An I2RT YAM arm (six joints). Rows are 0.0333 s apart.
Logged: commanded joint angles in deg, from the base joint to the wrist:
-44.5 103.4 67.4 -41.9 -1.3 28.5
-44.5 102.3 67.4 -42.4 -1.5 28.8
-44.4 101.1 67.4 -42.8 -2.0 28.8
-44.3 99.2 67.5 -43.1 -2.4 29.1
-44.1 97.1 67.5 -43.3 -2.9 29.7
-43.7 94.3 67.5 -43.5 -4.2 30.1
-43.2 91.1 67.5 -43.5 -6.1 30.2
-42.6 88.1 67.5 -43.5 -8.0 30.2
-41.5 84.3 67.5 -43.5 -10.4 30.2
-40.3 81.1 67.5 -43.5 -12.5 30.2
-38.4 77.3 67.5 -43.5 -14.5 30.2
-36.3 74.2 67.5 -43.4 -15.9 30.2
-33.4 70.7 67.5 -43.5 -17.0 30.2
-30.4 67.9 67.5 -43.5 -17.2 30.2
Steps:
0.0 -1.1 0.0 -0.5 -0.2 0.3
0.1 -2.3 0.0 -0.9 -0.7 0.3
0.2 -4.2 0.1 -1.2 -1.1 0.6
0.4 -6.3 0.1 -1.4 -1.6 1.2
0.8 -9.1 0.1 -1.6 -2.9 1.6
1.3 -12.3 0.1 -1.6 -4.8 1.7
1.9 -15.3 0.1 -1.6 -6.7 1.7
3.0 -19.1 0.1 -1.6 -9.1 1.7
4.2 -22.3 0.1 -1.6 -11.2 1.7
6.1 -26.1 0.1 -1.6 -13.2 1.7
8.2 -29.2 0.1 -1.5 -14.6 1.7
11.1 -32.7 0.1 -1.6 -15.7 1.7
14.1 -35.5 0.1 -1.6 -15.9 1.7

